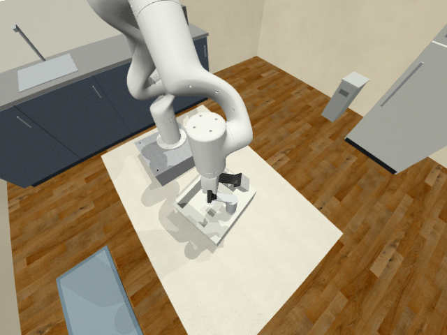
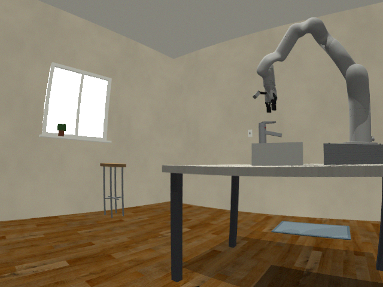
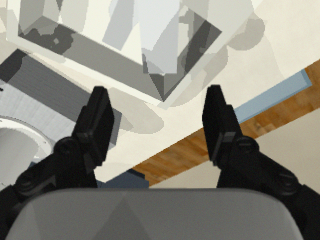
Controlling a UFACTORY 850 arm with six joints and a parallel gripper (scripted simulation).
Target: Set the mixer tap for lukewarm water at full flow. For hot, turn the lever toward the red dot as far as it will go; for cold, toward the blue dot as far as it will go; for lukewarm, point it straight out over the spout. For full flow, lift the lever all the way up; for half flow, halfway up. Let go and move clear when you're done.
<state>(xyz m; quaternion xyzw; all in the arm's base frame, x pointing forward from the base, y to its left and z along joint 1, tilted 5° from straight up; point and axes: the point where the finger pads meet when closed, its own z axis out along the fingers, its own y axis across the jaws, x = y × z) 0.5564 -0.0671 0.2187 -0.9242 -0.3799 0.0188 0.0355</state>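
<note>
The grey lever lies 2 cm ahead of my hand, 2 cm to the left of it and 9 cm below it. Round my hand: grey mixer tap 4 cm ahead, 3 cm to the left, 14 cm below; then sink basin 6 cm behind, 3 cm to the left, 32 cm below.
</note>
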